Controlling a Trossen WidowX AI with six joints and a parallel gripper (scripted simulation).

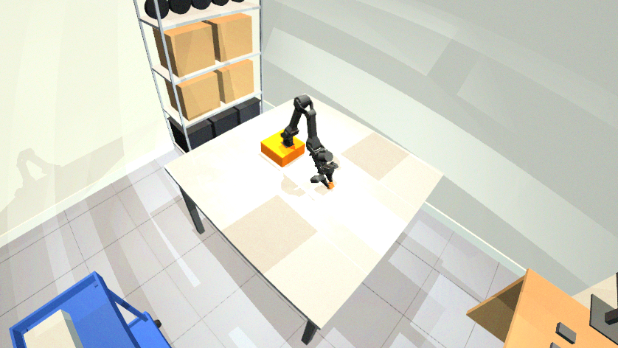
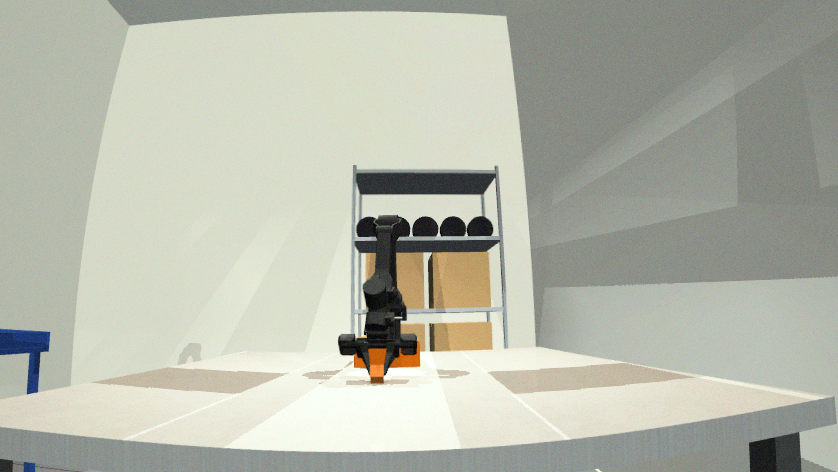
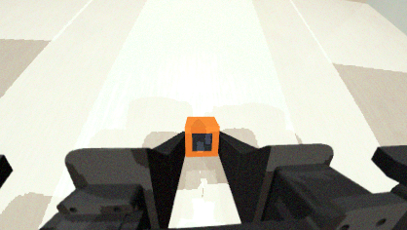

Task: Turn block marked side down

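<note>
Now: gripper tip 1 cm below the block.
</note>
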